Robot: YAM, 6 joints.
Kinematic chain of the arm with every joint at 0, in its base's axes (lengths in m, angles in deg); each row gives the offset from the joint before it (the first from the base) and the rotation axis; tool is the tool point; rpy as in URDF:
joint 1: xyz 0 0 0.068 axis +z
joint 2: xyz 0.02 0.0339 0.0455 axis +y
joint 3: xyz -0.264 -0.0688 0 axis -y
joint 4: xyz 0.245 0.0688 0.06 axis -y
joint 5: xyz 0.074 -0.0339 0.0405 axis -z
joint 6: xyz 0.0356 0 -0.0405 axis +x
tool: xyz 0 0 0 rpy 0 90 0
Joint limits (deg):
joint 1: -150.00..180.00
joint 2: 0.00..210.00
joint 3: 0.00..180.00
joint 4: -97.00..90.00
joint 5: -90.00..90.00
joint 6: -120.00..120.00
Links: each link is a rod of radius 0.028 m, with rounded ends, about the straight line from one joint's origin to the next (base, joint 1, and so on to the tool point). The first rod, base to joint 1, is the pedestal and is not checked.
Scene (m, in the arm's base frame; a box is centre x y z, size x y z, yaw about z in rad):
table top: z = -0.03
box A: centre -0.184 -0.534 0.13 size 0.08 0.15 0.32 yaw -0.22
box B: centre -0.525 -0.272 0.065 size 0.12 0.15 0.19 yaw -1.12
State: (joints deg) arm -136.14 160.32 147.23 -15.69 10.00 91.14
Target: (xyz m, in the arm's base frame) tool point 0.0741 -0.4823 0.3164
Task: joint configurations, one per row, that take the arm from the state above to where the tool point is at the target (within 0.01 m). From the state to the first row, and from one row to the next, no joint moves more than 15 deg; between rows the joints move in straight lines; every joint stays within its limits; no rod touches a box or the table.
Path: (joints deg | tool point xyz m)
1: -136.37 147.56 149.97 -22.83 9.87 91.34 | -0.4293 -0.4008 0.2873
2: -136.60 134.81 152.71 -29.96 9.75 91.55 | -0.3874 -0.3580 0.4104
3: -136.83 122.05 155.45 -37.10 9.62 91.75 | -0.3253 -0.2970 0.5152
4: -122.82 122.36 147.34 -38.92 8.88 91.60 | -0.2561 -0.3870 0.4681
5: -108.80 122.66 139.24 -40.74 8.14 91.45 | -0.1594 -0.4526 0.4185
6: -94.79 122.97 131.14 -42.55 7.40 91.29 | -0.0453 -0.4858 0.3675
7: -80.78 123.27 123.04 -44.37 6.65 91.14 | 0.0741 -0.4823 0.3165

